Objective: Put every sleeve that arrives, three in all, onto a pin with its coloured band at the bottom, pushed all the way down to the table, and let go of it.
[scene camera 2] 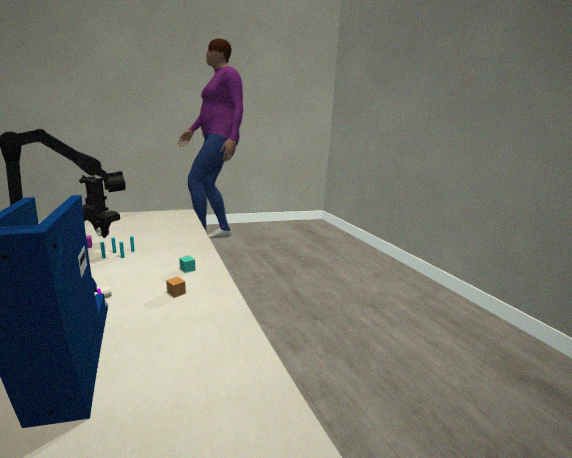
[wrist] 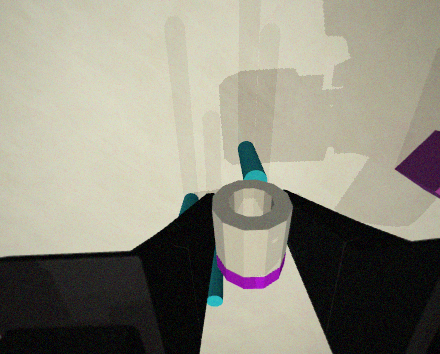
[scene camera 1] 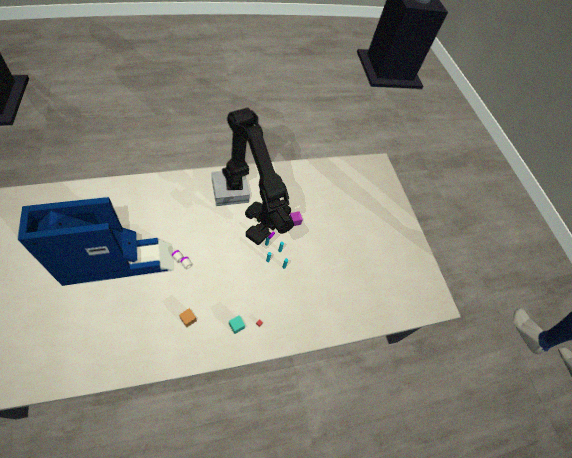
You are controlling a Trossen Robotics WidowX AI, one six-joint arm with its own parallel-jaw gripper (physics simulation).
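Observation:
My gripper [scene camera 1: 270, 234] [scene camera 2: 103, 231] [wrist: 245, 200] is shut on a white sleeve [wrist: 252, 245] with a magenta band. It holds the sleeve above the table, beside the pins. The sleeve looks tilted relative to the upright pins; in the wrist view its plain open end faces the camera and the band is at the lower end. Several teal pins [scene camera 1: 281, 246] [scene camera 2: 122, 249] [wrist: 215, 285] stand bare; one pin [wrist: 249, 157] shows just beyond the sleeve. Two more banded sleeves [scene camera 1: 177, 256] [scene camera 1: 187, 262] lie on their sides at the dispenser's mouth.
The blue dispenser [scene camera 1: 90, 265] [scene camera 2: 65, 310] stands at the left in scene camera 1. A magenta cube [scene camera 1: 296, 218] [wrist: 422, 165] is close beside the gripper. An orange cube [scene camera 1: 188, 318] [scene camera 2: 176, 287], a teal cube [scene camera 1: 237, 324] [scene camera 2: 187, 264] and a small red cube [scene camera 1: 259, 323] lie nearer the front edge.

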